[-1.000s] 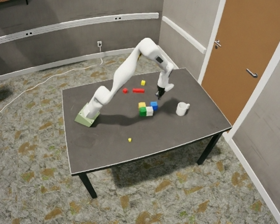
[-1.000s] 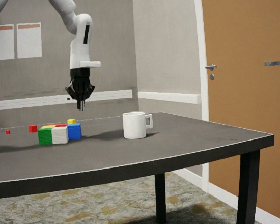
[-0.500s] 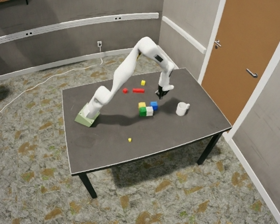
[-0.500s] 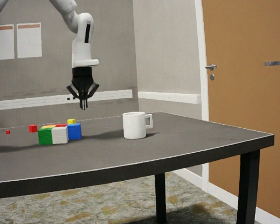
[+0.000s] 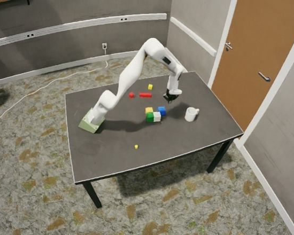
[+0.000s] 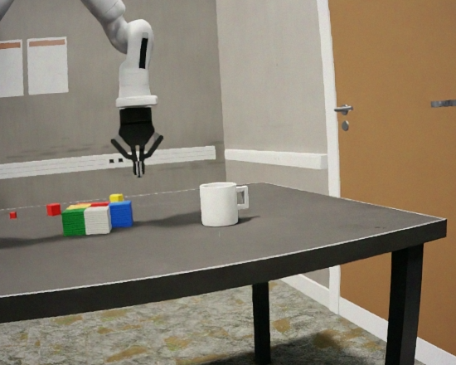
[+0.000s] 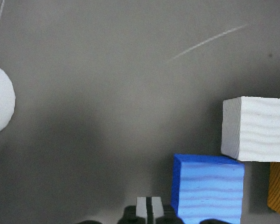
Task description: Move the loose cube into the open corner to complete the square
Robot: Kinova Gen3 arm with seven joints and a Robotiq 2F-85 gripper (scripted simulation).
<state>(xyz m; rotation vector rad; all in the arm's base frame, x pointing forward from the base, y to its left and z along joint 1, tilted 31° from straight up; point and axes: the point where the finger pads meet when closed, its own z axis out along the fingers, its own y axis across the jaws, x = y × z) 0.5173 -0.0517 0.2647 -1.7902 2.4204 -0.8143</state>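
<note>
Now: the blue cube 50 mm behind my hand, 20 mm to the left of it and 100 mm below it. Round my hand: white mug 130 mm ahead, 130 mm to the right, 90 mm below; tiny yellow cube 380 mm behind, 160 mm to the right, 120 mm below; red bar 50 mm behind, 260 mm to the left, 120 mm below.
</note>
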